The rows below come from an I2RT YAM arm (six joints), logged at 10 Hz.
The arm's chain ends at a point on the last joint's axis. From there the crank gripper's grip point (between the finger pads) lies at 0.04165 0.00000 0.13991 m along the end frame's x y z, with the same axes.
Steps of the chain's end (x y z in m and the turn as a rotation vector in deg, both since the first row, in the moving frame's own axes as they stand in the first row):
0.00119, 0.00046, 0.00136, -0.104, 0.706, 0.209
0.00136, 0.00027, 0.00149, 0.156, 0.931, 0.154
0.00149, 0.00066, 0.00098, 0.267, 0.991, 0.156
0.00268, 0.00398, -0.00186, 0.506, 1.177, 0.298
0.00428, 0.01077, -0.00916, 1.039, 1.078, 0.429
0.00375, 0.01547, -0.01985, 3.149, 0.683, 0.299
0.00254, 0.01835, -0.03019, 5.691, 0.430, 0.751
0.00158, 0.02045, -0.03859, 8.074, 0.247, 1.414
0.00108, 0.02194, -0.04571, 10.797, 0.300, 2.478
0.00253, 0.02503, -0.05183, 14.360, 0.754, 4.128
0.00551, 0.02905, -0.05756, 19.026, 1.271, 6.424
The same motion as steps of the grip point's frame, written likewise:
0.00291, 0.00087, 0.00084, -0.104, 0.706, 0.209
0.00363, 0.00001, 0.00079, 0.156, 0.931, 0.154
0.00390, 0.00013, 0.00024, 0.267, 0.991, 0.156
0.00555, 0.00297, -0.00275, 0.506, 1.177, 0.298
0.00691, 0.00856, -0.00999, 1.039, 1.078, 0.429
0.00543, 0.00802, -0.02056, 3.149, 0.683, 0.299
0.00367, 0.00504, -0.03117, 5.691, 0.430, 0.751
0.00241, 0.00185, -0.04008, 8.074, 0.247, 1.414
0.00234, -0.00243, -0.04824, 10.797, 0.300, 2.478
0.00550, -0.00654, -0.05638, 14.360, 0.754, 4.128
0.01086, -0.01156, -0.06537, 19.026, 1.271, 6.424

